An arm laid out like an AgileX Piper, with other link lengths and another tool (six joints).
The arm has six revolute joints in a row. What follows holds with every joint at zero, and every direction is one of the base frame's.
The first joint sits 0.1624 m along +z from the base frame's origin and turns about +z.
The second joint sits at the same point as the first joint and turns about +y.
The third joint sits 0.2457 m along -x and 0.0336 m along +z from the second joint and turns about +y.
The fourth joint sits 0.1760 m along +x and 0.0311 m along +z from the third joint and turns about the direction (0.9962, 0, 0.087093).
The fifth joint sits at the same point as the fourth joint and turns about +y.
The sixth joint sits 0.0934 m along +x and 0.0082 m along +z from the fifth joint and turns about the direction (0.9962, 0, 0.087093).
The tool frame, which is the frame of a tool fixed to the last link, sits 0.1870 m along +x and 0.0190 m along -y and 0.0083 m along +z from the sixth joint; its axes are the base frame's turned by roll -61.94, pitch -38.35 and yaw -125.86 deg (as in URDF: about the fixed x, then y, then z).
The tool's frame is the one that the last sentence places.
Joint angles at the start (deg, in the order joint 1, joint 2, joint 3, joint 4, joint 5, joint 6):
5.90 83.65 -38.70 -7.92 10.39 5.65
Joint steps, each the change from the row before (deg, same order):
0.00 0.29 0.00 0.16 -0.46 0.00
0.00 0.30 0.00 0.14 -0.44 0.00
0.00 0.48 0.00 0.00 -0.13 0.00
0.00 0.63 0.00 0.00 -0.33 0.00
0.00 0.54 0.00 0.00 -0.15 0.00
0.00 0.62 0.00 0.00 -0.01 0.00
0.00 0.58 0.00 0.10 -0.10 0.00
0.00 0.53 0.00 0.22 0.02 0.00
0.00 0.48 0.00 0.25 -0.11 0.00
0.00 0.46 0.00 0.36 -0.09 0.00
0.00 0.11 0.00 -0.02 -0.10 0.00
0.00 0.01 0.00 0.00 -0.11 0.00
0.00 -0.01 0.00 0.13 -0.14 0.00
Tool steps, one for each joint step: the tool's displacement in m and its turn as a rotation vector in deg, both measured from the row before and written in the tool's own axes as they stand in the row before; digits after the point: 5 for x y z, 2 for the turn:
-0.00019 -0.00090 0.00113 0.10 0.06 0.21
-0.00028 -0.00078 0.00113 0.08 0.04 0.18
-0.00188 0.00101 0.00105 -0.20 -0.27 -0.10
-0.00202 0.00073 0.00161 -0.15 -0.25 -0.08
-0.00211 0.00113 0.00119 -0.22 -0.30 -0.11
-0.00288 0.00191 0.00112 -0.37 -0.45 -0.18
-0.00253 0.00141 0.00115 -0.31 -0.38 -0.04
-0.00273 0.00166 0.00085 -0.40 -0.43 0.05
-0.00215 0.00102 0.00094 -0.29 -0.31 0.13
-0.00219 0.00100 0.00084 -0.33 -0.32 0.23
-0.00021 -0.00001 0.00035 0.01 -0.01 -0.02
0.00027 -0.00038 0.00018 0.07 0.06 0.03
0.00034 -0.00060 0.00014 0.06 0.08 0.17

